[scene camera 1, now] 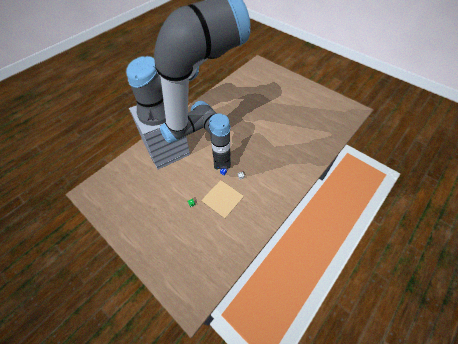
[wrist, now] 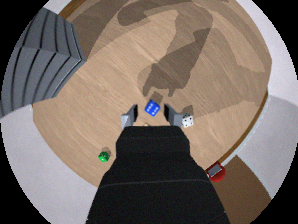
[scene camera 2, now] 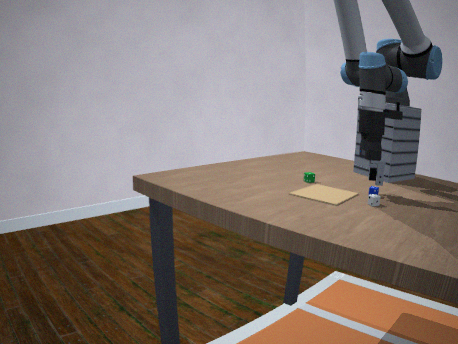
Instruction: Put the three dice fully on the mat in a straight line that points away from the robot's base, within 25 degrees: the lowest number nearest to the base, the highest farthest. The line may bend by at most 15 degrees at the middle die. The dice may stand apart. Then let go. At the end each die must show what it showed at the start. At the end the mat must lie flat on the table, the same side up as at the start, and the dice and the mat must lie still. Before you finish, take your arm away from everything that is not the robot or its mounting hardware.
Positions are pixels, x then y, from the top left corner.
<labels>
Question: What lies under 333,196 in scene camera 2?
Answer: A tan mat.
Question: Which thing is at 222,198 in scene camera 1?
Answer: A tan mat.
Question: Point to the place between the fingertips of my gripper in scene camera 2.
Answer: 375,182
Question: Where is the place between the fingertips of my gripper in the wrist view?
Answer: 150,109
</labels>
